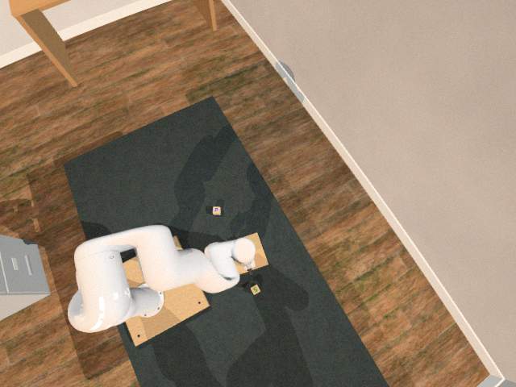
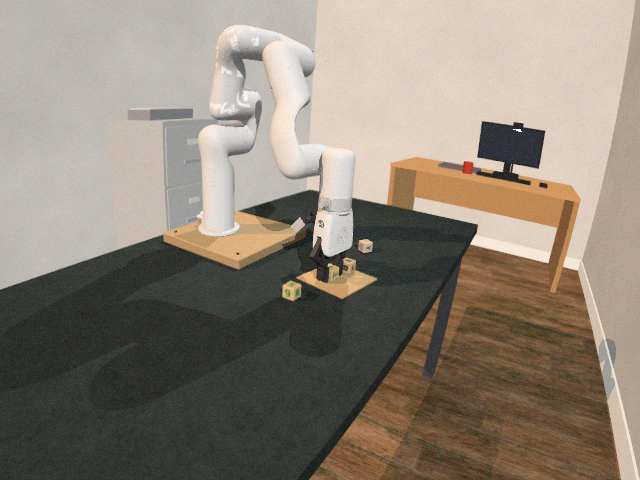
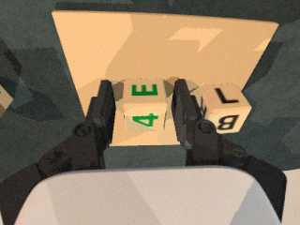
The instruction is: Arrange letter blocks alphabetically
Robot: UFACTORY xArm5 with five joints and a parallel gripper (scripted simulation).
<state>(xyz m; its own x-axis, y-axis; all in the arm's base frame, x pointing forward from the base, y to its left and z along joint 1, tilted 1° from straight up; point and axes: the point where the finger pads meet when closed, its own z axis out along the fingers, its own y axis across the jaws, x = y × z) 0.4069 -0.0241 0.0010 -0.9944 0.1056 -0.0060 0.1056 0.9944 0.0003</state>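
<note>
Now: the tan mat 20 mm below my hand, 10 mm to the left of it and 10 mm ahead of it. The rest, counted from my hand: green-lettered block: 130 mm to the right, 20 mm behind, 10 mm below.
</note>
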